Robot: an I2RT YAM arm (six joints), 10 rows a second.
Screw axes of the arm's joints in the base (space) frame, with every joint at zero. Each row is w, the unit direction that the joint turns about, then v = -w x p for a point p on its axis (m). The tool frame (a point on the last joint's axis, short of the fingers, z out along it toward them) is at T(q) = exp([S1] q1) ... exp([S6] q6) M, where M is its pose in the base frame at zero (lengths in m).
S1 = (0, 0, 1, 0.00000, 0.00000, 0.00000)
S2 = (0, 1, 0, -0.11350, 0.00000, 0.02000)
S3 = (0, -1, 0, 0.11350, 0.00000, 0.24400)
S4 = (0, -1, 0, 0.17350, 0.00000, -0.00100)
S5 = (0, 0, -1, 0.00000, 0.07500, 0.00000)
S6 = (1, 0, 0, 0.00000, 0.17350, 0.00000)
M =
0 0 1 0.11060
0 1 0 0.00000
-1 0 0 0.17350
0 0 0 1
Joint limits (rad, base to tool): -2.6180..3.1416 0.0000..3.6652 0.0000..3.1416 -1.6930..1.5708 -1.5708..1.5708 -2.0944..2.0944
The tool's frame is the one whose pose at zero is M.
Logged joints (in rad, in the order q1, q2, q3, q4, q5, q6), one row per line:
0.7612, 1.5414, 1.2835, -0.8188, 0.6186, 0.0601
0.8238, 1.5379, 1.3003, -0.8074, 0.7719, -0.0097
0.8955, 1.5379, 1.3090, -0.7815, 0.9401, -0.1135
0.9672, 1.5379, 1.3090, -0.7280, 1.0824, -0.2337
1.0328, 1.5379, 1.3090, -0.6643, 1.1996, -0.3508
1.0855, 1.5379, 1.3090, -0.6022, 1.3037, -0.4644
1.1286, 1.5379, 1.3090, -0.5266, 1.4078, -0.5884
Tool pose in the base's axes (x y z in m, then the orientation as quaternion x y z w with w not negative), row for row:
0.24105, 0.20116, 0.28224, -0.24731, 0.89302, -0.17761, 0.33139
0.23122, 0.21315, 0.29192, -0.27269, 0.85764, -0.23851, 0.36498
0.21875, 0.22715, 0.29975, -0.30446, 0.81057, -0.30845, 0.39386
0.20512, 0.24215, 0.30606, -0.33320, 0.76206, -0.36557, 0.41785
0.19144, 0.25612, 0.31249, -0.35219, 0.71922, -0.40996, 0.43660
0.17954, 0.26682, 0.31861, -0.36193, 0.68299, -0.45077, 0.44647
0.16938, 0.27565, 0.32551, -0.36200, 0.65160, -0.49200, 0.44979
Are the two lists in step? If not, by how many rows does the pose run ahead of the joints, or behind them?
They are in step.
